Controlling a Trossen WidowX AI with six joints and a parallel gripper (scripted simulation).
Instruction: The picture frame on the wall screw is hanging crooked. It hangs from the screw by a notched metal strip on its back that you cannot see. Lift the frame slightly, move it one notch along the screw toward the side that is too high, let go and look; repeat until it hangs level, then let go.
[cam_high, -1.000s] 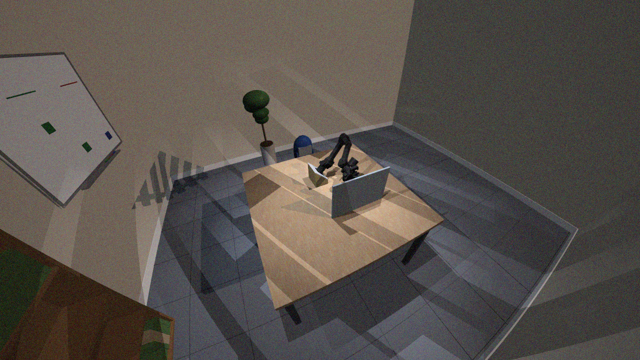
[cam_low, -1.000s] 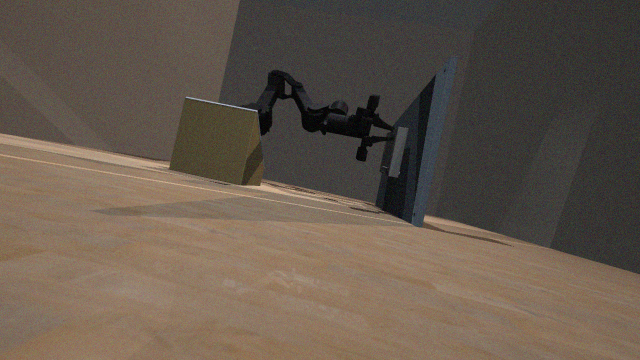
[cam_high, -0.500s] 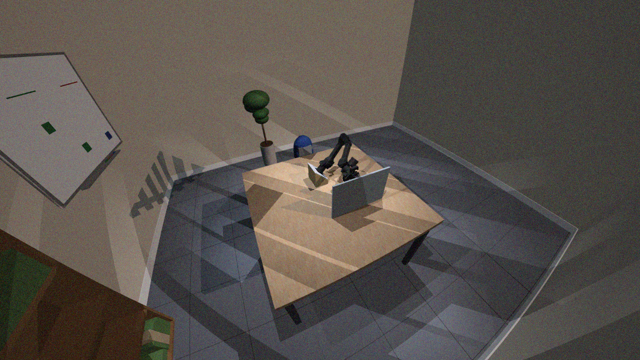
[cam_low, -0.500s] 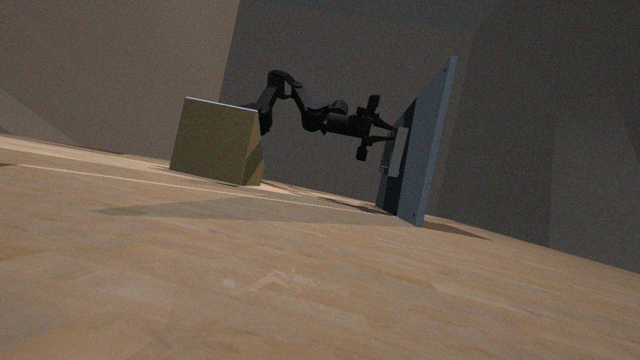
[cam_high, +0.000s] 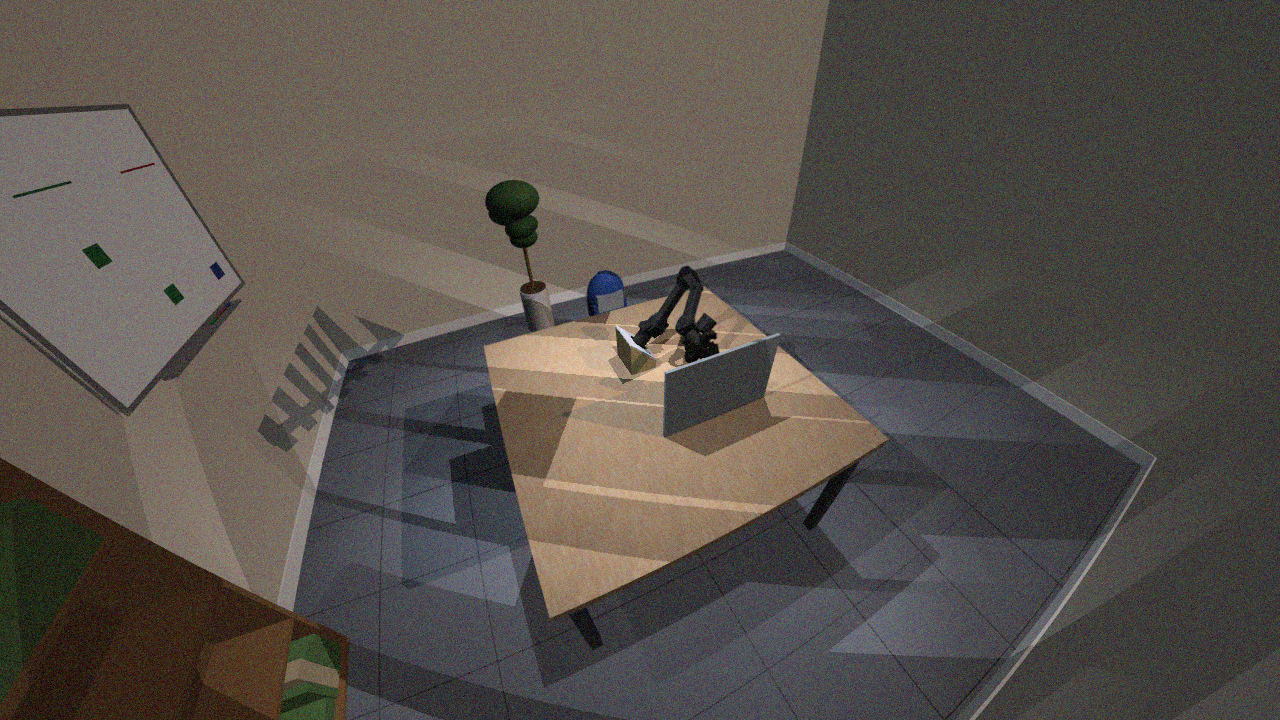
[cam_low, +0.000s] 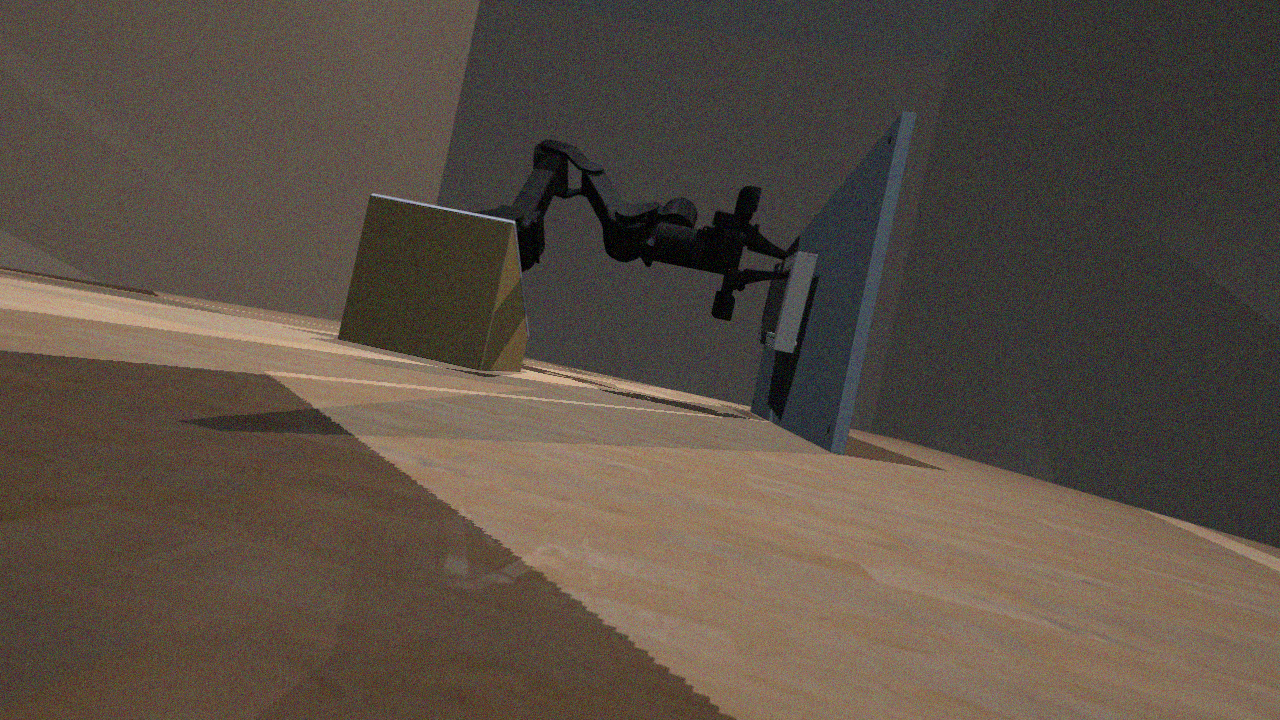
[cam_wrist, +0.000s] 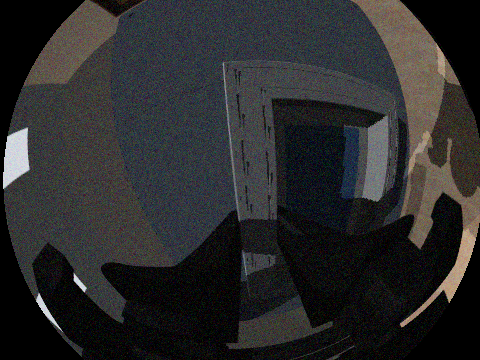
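My gripper tip is 5 cm above the picture frame and 1 cm to the right of it. From my gripper tip the other things lie so: wall panel 7 cm below, 2 cm ahead, 1 cm to the right.
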